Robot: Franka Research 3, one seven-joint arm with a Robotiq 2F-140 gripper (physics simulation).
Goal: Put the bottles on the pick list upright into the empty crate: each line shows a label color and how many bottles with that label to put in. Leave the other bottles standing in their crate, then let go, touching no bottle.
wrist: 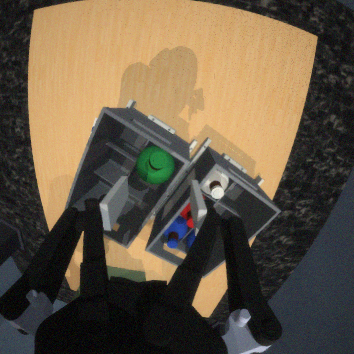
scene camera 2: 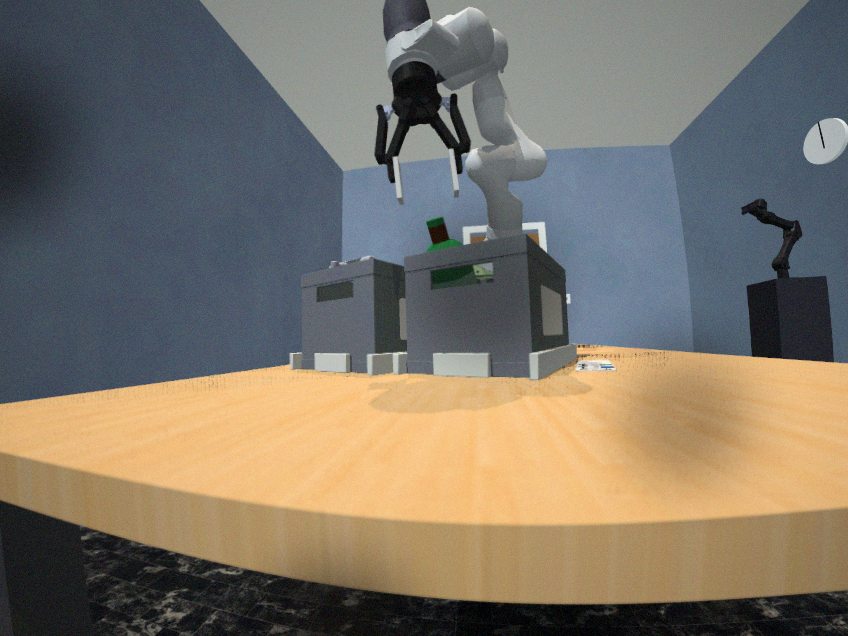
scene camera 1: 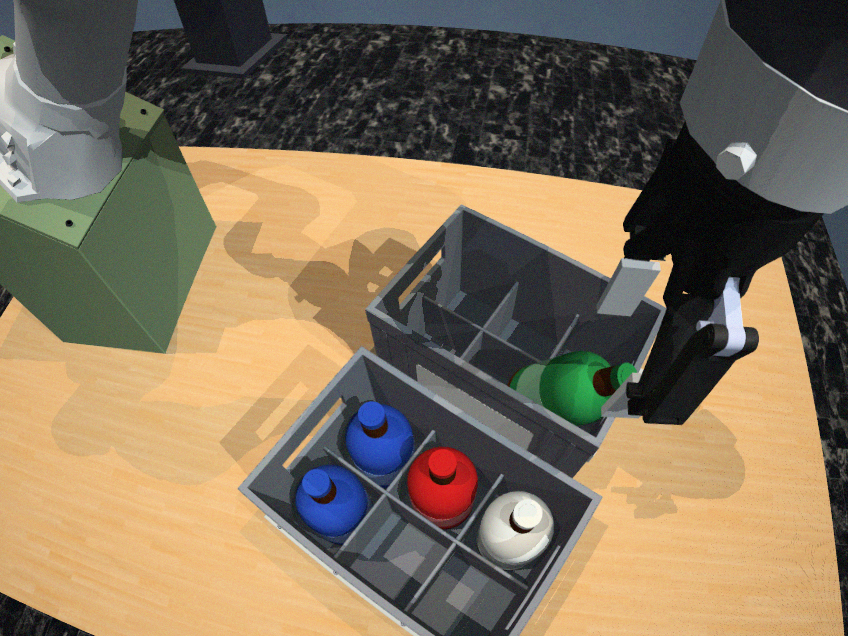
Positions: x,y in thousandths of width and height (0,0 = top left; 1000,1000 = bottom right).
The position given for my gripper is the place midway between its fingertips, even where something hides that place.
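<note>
A green bottle is visible to me at (scene camera 1: 677,608), at (wrist: 436,468) and at (scene camera 2: 545,435). I see a blue bottle (scene camera 1: 448,689) as well. As for my gripper, it appears at (scene camera 1: 728,565), at (wrist: 448,532) and at (scene camera 2: 505,311).
</note>
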